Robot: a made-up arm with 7 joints. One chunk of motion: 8 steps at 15 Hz.
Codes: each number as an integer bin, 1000 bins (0 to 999) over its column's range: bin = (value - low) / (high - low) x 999, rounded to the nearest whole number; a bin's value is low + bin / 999 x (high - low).
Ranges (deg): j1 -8..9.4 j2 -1.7..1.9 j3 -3.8..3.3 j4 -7.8..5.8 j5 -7.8..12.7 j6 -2.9..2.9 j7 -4.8..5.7
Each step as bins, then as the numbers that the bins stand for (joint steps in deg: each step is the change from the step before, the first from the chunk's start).
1 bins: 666 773 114 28 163 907 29
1 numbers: 3.600 1.086 -2.990 -7.419 -4.455 2.366 -4.495
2 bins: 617 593 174 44 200 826 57
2 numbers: 2.747 0.437 -2.563 -7.201 -3.696 1.896 -4.201
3 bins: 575 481 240 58 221 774 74
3 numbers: 2.015 0.033 -2.094 -7.010 -3.265 1.594 -4.022
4 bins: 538 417 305 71 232 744 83
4 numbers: 1.371 -0.197 -1.632 -6.833 -3.039 1.420 -3.928
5 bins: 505 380 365 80 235 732 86
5 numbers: 0.796 -0.331 -1.206 -6.711 -2.978 1.350 -3.896
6 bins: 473 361 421 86 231 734 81
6 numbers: 0.238 -0.399 -0.808 -6.629 -3.060 1.361 -3.949
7 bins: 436 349 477 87 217 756 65
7 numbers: -0.406 -0.442 -0.410 -6.616 -3.347 1.489 -4.117
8 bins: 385 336 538 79 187 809 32
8 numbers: -1.294 -0.489 0.024 -6.725 -3.963 1.797 -4.464
